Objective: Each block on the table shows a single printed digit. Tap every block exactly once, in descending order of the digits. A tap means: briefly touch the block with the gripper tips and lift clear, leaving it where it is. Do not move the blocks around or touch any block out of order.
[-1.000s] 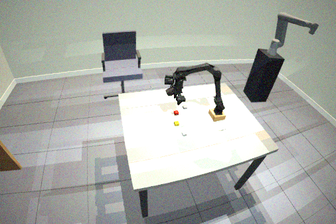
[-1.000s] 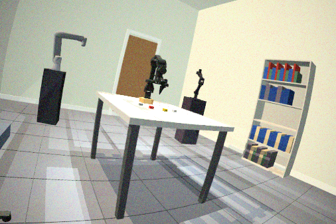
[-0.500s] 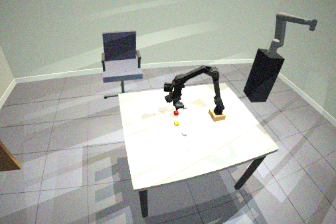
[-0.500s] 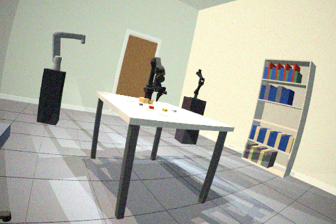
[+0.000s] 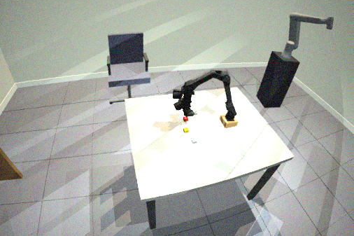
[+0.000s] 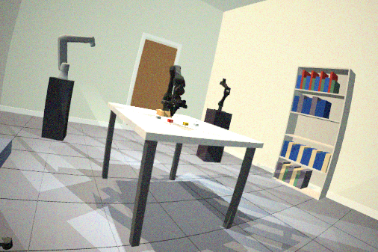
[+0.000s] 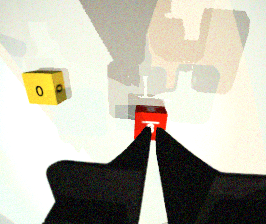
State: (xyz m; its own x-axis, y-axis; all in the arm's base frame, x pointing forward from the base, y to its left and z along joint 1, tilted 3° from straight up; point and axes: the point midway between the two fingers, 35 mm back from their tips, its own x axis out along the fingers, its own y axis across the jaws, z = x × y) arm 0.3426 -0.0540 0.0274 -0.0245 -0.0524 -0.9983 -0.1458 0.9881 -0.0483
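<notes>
My gripper tip is now 10 mm past the red block and 30 mm above it. From my gripper tip the other things lie so: yellow block (10 mm ahead, 120 mm to the left, 30 mm below); then white block (30 mm behind, 220 mm to the left, 30 mm below).
</notes>
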